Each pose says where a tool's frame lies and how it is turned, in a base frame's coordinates. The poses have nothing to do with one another.
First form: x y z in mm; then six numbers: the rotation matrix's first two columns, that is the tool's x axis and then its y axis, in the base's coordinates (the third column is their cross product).
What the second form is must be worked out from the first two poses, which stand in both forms.
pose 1, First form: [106.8 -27.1 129.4 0.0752 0.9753 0.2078 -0.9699 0.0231 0.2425]
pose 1, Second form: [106.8 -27.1 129.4], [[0.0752 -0.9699 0.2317], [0.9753 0.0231 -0.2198], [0.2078 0.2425 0.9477]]
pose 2, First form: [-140.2 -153.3 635.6 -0.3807 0.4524 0.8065 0.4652 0.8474 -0.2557]
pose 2, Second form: [-140.2 -153.3 635.6], [[-0.3807 0.4652 -0.7991], [0.4524 0.8474 0.2778], [0.8065 -0.2557 -0.5331]]
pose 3, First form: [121.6 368.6 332.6 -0.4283 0.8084 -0.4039 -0.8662 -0.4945 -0.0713]
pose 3, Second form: [121.6 368.6 332.6], [[-0.4283 -0.8662 -0.2574], [0.8084 -0.4945 0.3193], [-0.4039 -0.0713 0.9120]]
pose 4, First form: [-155.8 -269.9 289.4 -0.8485 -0.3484 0.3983 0.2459 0.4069 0.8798]
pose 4, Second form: [-155.8 -269.9 289.4], [[-0.8485 0.2459 -0.4686], [-0.3484 0.4069 0.8445], [0.3983 0.8798 -0.2596]]
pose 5, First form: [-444.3 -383.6 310.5 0.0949 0.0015 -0.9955 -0.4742 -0.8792 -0.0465]
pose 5, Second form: [-444.3 -383.6 310.5], [[0.0949 -0.4742 -0.8753], [0.0015 -0.8792 0.4765], [-0.9955 -0.0465 -0.0827]]
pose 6, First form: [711.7 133.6 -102.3 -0.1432 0.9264 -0.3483 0.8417 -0.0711 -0.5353]
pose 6, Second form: [711.7 133.6 -102.3], [[-0.1432 0.8417 -0.5207], [0.9264 -0.0711 -0.3698], [-0.3483 -0.5353 -0.7696]]
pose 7, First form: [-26.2 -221.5 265.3 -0.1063 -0.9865 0.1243 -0.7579 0.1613 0.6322]
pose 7, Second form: [-26.2 -221.5 265.3], [[-0.1063 -0.7579 -0.6437], [-0.9865 0.1613 -0.0270], [0.1243 0.6322 -0.7648]]
